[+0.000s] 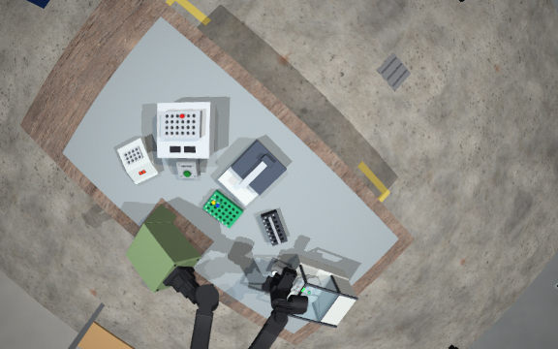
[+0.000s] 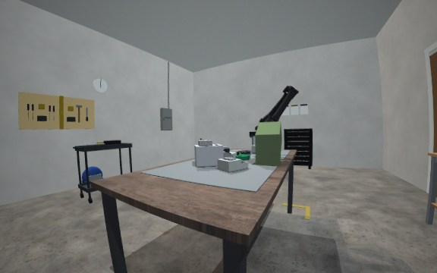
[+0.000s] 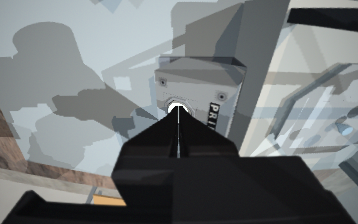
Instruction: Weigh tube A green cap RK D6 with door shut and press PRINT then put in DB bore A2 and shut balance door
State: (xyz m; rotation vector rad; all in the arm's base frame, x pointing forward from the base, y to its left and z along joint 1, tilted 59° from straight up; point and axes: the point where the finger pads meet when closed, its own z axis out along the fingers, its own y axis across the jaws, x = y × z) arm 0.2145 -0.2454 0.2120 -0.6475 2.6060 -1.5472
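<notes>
Now: the white print key 10 mm below my hand. The rest, counted from my hand: sliding door: 130 mm above, 110 mm to the right, 40 mm ahead; green-capped tube: 140 mm to the right, 50 mm ahead, 30 mm above; balance pan: 140 mm to the right, 50 mm ahead.
</notes>
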